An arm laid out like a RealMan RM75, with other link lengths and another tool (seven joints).
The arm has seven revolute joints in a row. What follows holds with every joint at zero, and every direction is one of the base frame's. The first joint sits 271.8 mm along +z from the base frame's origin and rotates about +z. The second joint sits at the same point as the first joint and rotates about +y. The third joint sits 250.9 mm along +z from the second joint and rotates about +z. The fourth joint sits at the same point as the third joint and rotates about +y. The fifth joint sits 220.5 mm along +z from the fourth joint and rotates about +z. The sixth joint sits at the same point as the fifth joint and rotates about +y. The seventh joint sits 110.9 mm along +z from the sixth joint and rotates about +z. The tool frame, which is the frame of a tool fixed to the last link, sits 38 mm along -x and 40 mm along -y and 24 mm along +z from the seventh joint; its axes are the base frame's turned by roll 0, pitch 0.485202 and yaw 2.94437 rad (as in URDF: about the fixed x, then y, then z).
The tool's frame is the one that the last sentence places.
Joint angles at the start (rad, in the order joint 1, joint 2, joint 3, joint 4, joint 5, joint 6, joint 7): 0.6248 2.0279 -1.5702 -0.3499 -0.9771 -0.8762 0.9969
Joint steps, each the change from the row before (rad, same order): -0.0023 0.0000 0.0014 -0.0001 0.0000 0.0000 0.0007; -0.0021 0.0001 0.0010 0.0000 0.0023 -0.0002 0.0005; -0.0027 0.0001 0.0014 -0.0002 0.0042 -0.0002 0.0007; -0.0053 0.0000 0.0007 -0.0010 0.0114 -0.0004 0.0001; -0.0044 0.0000 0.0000 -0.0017 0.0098 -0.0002 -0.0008; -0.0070 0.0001 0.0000 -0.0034 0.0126 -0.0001 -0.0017; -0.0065 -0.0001 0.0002 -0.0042 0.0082 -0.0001 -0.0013; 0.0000 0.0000 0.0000 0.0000 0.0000 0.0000 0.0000; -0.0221 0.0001 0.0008 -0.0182 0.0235 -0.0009 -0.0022; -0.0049 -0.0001 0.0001 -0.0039 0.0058 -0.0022 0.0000
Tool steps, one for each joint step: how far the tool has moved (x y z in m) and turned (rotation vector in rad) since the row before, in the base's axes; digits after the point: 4 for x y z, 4 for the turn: 0.0010 -0.0004 0.0003 0.0009 0.0012 -0.0034; 0.0009 -0.0003 0.0003 0.0016 0.0028 -0.0038; 0.0011 -0.0003 0.0006 0.0028 0.0046 -0.0053; 0.0019 -0.0005 0.0013 0.0063 0.0097 -0.0092; 0.0013 -0.0004 0.0011 0.0056 0.0076 -0.0062; 0.0018 -0.0007 0.0015 0.0078 0.0096 -0.0078; 0.0014 -0.0007 0.0013 0.0061 0.0066 -0.0052; 0.0000 0.0000 0.0000 0.0000 0.0000 0.0000; 0.0036 -0.0023 0.0041 0.0193 0.0219 -0.0135; 0.0007 -0.0006 0.0010 0.0037 0.0067 -0.0023
